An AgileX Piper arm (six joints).
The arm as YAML. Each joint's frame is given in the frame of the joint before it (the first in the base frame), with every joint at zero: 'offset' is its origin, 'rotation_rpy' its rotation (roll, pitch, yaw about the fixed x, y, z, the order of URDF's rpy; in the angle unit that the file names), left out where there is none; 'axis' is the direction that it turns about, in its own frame. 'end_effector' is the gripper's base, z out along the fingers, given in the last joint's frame.
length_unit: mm
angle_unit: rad
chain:
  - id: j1
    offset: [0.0, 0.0, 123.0]
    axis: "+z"
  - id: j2
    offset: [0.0, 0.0, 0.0]
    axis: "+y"
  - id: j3
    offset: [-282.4, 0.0, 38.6]
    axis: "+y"
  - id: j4
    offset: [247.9, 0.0, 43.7]
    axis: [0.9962, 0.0, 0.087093]
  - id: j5
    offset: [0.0, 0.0, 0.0]
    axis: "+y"
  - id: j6
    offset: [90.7, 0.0, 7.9]
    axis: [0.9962, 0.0, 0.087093]
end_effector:
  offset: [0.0, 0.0, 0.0]
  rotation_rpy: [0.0, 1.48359, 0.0]
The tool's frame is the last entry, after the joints.
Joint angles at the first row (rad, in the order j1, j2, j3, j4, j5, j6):
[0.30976 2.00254 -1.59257 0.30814 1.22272 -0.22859]
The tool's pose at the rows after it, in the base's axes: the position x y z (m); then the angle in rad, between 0 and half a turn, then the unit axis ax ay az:
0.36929 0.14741 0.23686 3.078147 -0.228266 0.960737 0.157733
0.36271 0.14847 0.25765 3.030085 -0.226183 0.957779 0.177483
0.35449 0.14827 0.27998 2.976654 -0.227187 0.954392 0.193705
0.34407 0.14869 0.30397 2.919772 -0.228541 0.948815 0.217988
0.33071 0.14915 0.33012 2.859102 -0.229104 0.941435 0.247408
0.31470 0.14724 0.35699 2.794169 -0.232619 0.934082 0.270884
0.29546 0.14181 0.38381 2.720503 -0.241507 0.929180 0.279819
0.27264 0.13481 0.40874 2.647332 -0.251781 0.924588 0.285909
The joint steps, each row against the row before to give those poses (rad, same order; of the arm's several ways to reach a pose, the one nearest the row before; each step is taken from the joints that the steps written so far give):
[0.00001 -0.04781 0.00089 0.02289 -0.00015 -0.03071]
[-0.00001 -0.05005 -0.00006 0.03755 0.00005 -0.00037]
[-0.00001 -0.05535 0.00001 0.02924 0.00000 -0.00165]
[0.00001 -0.05929 0.00002 0.04574 -0.00003 -0.00496]
[0.00092 -0.06548 -0.00001 0.05479 0.00002 -0.00111]
[0.00002 -0.07135 0.00002 0.04103 0.00117 0.00001]
[-0.00002 -0.08001 0.00125 0.00953 0.00124 -0.00002]
[0.00001 -0.08626 0.00748 0.00374 0.00224 -0.00068]

